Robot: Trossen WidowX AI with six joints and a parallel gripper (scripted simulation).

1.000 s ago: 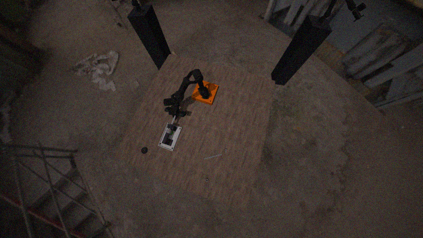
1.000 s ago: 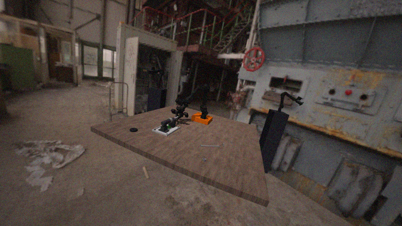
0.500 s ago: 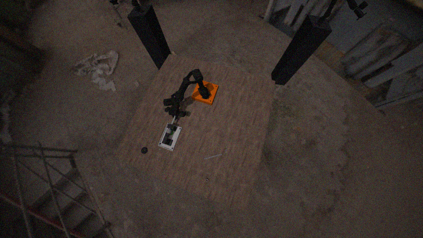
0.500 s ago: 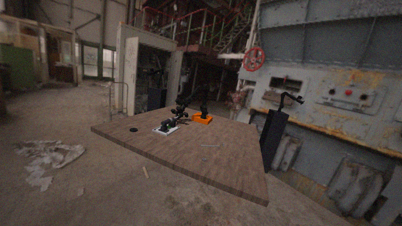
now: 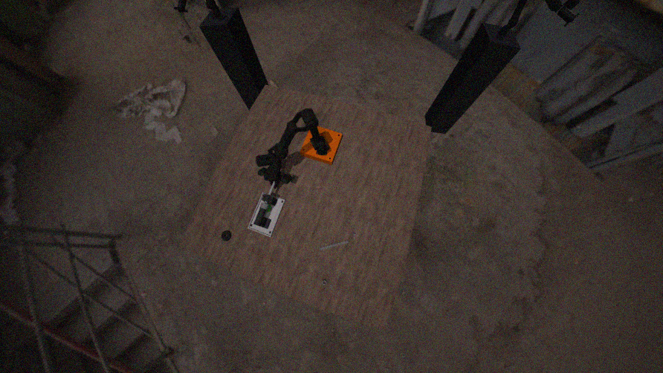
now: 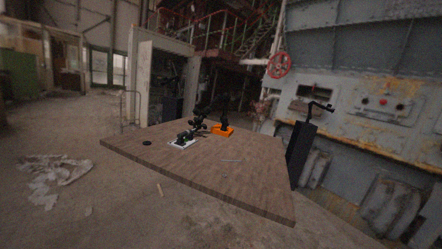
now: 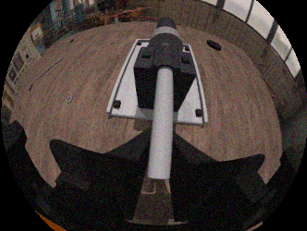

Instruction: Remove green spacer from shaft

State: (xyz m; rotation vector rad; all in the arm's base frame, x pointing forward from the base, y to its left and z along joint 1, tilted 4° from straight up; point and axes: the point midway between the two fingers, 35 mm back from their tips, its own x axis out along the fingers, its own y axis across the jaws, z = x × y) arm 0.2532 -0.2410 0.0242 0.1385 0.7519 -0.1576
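Right now the shaft is 5 cm ahead of my gripper tip, 1 cm to the right of it and 2 cm above it. Also, from my gripper tip: spacer 11 cm ahead, 3 cm to the right, 4 cm below; nut 47 cm ahead, 36 cm to the left, 5 cm below; black disc 31 cm ahead, 25 cm to the right, 5 cm below.
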